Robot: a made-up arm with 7 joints.
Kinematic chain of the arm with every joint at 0, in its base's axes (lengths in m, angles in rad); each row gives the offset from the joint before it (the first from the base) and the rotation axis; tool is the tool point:
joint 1: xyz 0 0 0.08 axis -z
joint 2: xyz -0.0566 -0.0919 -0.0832 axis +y
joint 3: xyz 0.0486 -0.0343 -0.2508 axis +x
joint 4: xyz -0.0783 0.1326 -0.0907 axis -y
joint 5: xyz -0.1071 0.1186 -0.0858 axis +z
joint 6: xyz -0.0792 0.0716 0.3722 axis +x
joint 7: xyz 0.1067 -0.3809 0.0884 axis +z
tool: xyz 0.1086 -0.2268 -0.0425
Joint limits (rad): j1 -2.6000..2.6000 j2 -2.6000..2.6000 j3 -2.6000..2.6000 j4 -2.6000..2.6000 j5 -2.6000..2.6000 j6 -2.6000..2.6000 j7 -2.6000..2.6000
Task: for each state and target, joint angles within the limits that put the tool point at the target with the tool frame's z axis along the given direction. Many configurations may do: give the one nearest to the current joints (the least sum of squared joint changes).
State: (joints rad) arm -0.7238 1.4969 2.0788 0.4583 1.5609 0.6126 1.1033
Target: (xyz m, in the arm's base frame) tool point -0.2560 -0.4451 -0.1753 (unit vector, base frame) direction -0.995 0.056 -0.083
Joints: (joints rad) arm 0.1459 1.1861 2.6000 1.0995 0.9918 0.8575 0.8348
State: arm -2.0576 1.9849 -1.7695 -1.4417 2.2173 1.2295 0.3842
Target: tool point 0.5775 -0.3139 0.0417 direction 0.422 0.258 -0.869
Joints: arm -1.4936 1.5526 -2.1048 -1.3722 1.5218 0.7052 -0.6488
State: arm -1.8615 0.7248 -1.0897 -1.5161 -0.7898 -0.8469 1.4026
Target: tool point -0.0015 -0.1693 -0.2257 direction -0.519 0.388 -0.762
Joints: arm -1.6532 1.3440 -1.1471 -1.0326 -0.9646 0.0450 1.7791
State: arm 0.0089 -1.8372 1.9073 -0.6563 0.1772 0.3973 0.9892
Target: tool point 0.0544 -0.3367 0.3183 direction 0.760 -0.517 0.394
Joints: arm 0.0457 -1.6412 2.3667 -0.1234 0.7883 0.3196 1.0414
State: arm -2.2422 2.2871 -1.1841 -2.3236 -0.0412 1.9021 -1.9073
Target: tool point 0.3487 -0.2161 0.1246 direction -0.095 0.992 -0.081
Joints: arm -2.5657 2.4770 -0.9787 -2.5900 0.6255 1.4607 -2.3398
